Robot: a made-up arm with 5 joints.
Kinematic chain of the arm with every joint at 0, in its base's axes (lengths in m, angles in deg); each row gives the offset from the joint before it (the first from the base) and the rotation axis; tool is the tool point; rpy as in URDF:
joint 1: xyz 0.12 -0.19 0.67 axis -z
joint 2: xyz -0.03 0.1 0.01 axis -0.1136 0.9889 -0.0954
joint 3: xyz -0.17 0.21 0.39 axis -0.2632 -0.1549 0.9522
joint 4: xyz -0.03 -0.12 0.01 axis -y
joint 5: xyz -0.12 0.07 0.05 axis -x
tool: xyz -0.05 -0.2 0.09 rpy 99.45 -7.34 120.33
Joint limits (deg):
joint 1: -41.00..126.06
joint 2: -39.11..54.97
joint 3: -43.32..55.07
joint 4: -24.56..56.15
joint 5: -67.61..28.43
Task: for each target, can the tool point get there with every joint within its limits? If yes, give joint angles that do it. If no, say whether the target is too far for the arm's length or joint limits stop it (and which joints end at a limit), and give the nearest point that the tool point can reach.
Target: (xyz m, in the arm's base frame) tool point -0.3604 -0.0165 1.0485
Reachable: yes | joints 10.77 -8.61 -12.86 -17.97 -40.56
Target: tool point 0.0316 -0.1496 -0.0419
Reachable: no: joint limits stop it (at a limit: joint 2, joint 4, joint 5) | nearest point -0.2713 -0.0112 0.6282 | short by 0.748 m
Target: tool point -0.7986 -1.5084 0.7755
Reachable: no: too far | nearest point -0.4882 -0.6066 0.8491 | short by 0.957 m
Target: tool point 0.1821 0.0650 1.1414
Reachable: yes | joints 109.82 2.88 36.63 39.22 5.54
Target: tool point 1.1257 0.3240 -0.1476
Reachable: no: too far | nearest point 0.7332 0.2091 0.6465 | short by 0.893 m
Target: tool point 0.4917 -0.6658 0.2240
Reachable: no: joint limits stop it (at a limit: joint 2, joint 3, joint 4, joint 5) | nearest point 0.2671 -0.3783 0.8240 | short by 0.702 m
